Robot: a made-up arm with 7 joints. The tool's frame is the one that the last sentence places.
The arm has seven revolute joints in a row. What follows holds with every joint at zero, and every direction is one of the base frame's.
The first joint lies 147 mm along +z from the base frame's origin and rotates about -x.
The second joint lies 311 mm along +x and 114 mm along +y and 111 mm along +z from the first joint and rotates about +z.
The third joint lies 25 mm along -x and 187 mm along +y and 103 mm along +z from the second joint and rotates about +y.
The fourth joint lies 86 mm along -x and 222 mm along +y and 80 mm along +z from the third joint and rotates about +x.
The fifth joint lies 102 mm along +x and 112 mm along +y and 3 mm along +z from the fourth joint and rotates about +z.
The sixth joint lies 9 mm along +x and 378 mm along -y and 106 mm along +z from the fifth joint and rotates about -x.
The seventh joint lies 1 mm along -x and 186 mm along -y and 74 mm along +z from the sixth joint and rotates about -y.
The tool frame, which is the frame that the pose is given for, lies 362 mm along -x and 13 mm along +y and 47 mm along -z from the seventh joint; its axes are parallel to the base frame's.
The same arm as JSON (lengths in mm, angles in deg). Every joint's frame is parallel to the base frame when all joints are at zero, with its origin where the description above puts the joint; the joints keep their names.
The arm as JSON. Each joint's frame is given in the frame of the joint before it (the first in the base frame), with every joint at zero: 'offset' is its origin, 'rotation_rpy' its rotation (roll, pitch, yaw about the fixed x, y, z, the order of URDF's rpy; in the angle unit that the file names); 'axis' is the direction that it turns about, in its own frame. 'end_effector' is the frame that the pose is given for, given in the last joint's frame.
{"length_unit": "mm", "angle_unit": "deg", "chain": [
  {"id": "joint 1", "offset": [0.0, 0.0, 147.0], "rotation_rpy": [0.0, 0.0, 0.0], "axis": [-1.0, 0.0, 0.0]},
  {"id": "joint 2", "offset": [311.0, 114.0, 111.0], "rotation_rpy": [0.0, 0.0, 0.0], "axis": [0.0, 0.0, 1.0]},
  {"id": "joint 3", "offset": [-25.0, 187.0, 103.0], "rotation_rpy": [0.0, 0.0, 0.0], "axis": [0.0, 1.0, 0.0]},
  {"id": "joint 4", "offset": [-86.0, 222.0, 80.0], "rotation_rpy": [0.0, 0.0, 0.0], "axis": [1.0, 0.0, 0.0]},
  {"id": "joint 5", "offset": [102.0, 112.0, 3.0], "rotation_rpy": [0.0, 0.0, 0.0], "axis": [0.0, 0.0, 1.0]},
  {"id": "joint 6", "offset": [9.0, -378.0, 106.0], "rotation_rpy": [0.0, 0.0, 0.0], "axis": [-1.0, 0.0, 0.0]},
  {"id": "joint 7", "offset": [-1.0, -186.0, 74.0], "rotation_rpy": [0.0, 0.0, 0.0], "axis": [0.0, -1.0, 0.0]}
], "end_effector": {"offset": [-362.0, 13.0, -47.0], "rotation_rpy": [0.0, 0.0, 0.0]}}

